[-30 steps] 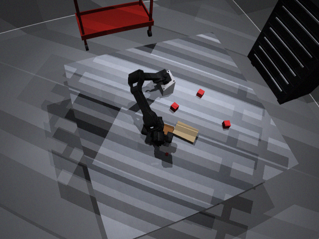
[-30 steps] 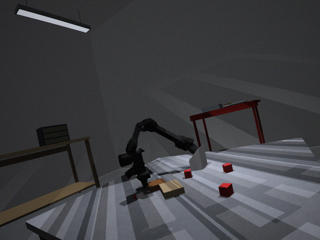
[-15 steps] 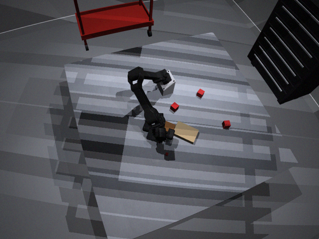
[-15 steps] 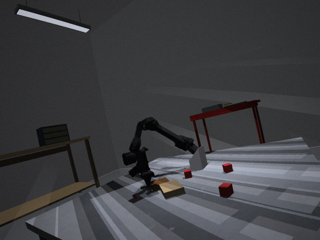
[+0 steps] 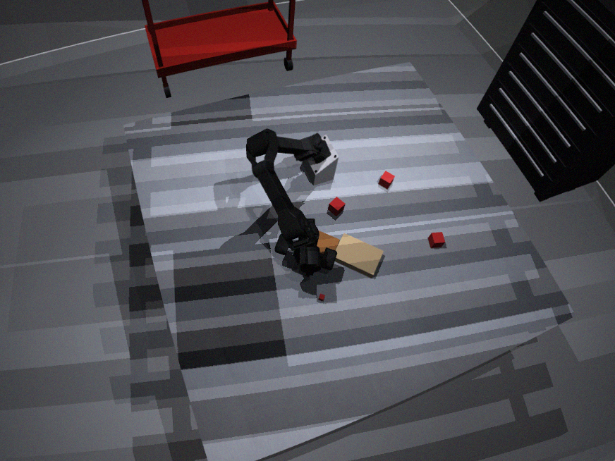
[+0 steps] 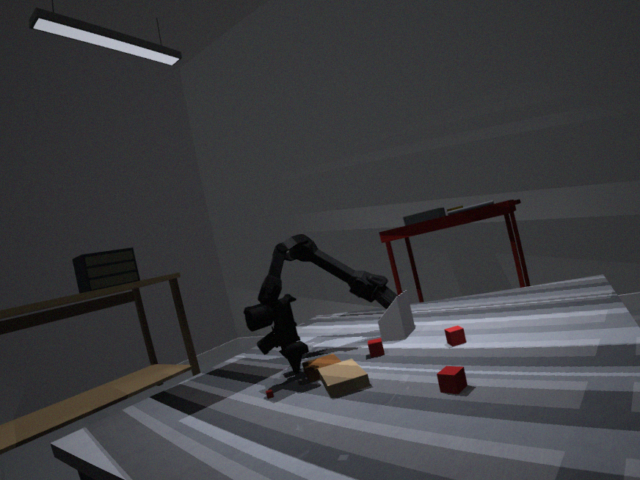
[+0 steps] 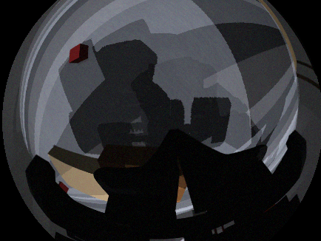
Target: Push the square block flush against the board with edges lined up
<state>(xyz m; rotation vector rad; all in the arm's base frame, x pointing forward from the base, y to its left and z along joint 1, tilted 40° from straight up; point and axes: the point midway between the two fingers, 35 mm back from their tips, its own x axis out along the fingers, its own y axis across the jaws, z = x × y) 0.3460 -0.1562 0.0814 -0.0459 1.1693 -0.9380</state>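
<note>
My gripper tip is now 7 cm to the right of the square block, 3 cm past it and 1 cm below it. Also, from my gripper tip: tiny red cube (13 cm ahead, 1 cm to the left); then tan board (18 cm to the left, 3 cm ahead, 1 cm above).
</note>
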